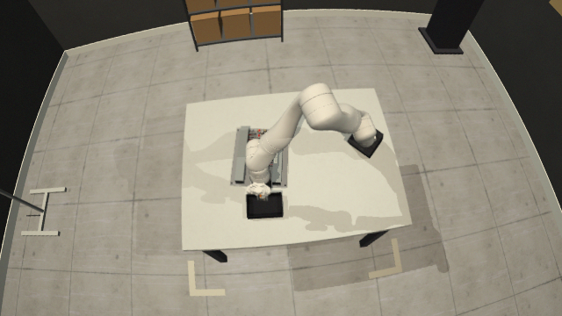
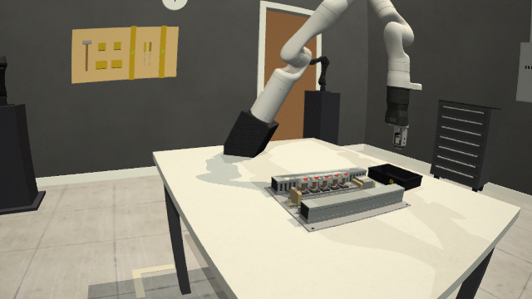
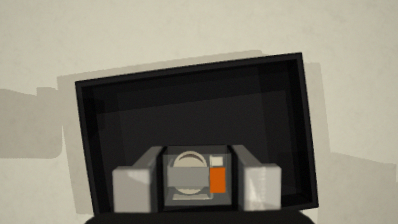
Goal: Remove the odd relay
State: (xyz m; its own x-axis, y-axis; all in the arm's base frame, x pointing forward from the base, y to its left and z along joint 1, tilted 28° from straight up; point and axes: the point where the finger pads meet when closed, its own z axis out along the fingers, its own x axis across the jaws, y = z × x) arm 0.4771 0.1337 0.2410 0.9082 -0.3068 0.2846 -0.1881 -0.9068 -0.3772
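My gripper is now 130 mm above the black parts tray. Also, from my hand: relay panel: 260 mm to the right, 120 mm below, 20 mm behind; clear relay: 10 mm below.
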